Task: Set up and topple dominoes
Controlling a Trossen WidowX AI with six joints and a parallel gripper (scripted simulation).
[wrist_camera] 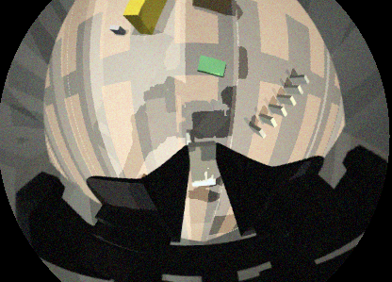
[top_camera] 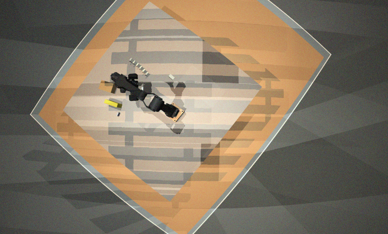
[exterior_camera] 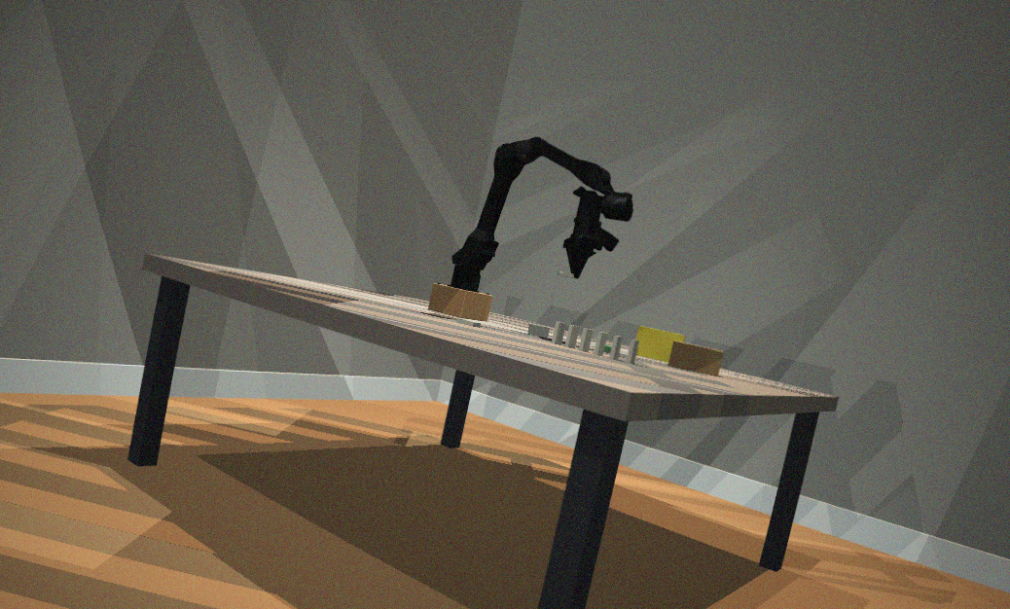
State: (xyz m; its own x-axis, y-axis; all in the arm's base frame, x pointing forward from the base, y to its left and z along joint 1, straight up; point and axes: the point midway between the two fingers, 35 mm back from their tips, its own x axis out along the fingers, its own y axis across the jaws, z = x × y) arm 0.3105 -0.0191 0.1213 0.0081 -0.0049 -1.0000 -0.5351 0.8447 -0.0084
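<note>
Now: gripper tip 27 cm to the right of the small dark piece, 14 cm above it and 12 cm short of it. The rest, counted from my gripper tip: yellow block (21 cm to the left, 19 cm ahead, 12 cm below); brown box (31 cm ahead, 13 cm below, 11 cm to the left); green block (15 cm below, 12 cm ahead, 2 cm to the left).
</note>
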